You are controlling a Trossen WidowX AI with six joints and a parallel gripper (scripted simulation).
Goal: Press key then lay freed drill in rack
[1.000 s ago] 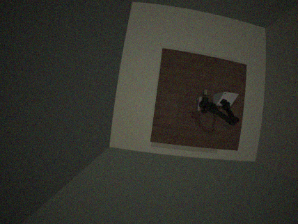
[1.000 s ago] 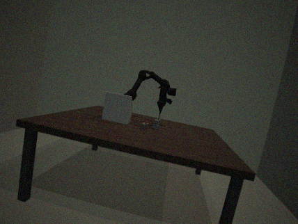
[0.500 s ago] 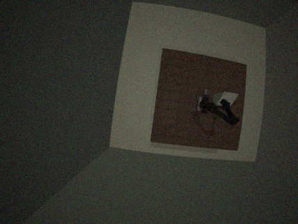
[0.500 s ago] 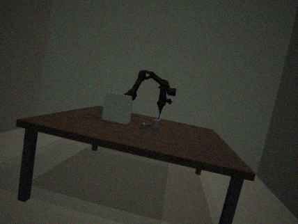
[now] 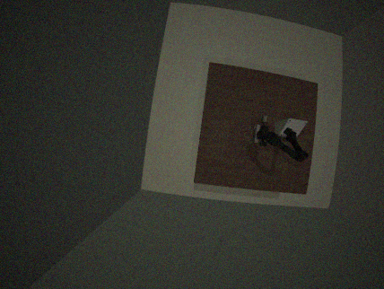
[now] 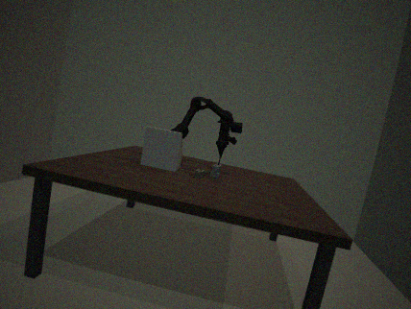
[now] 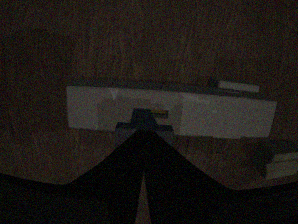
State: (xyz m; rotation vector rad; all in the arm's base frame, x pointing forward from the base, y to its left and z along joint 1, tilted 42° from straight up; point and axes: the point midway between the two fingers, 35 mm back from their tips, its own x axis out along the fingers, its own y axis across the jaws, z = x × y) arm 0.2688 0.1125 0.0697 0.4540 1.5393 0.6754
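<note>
Right now the yellow drill is 6 cm to the right of my gripper tip and 7 cm below it. From my gripper tip the other things lie so: pale grey rack (6 cm behind, 21 cm to the right, 10 cm below).
</note>
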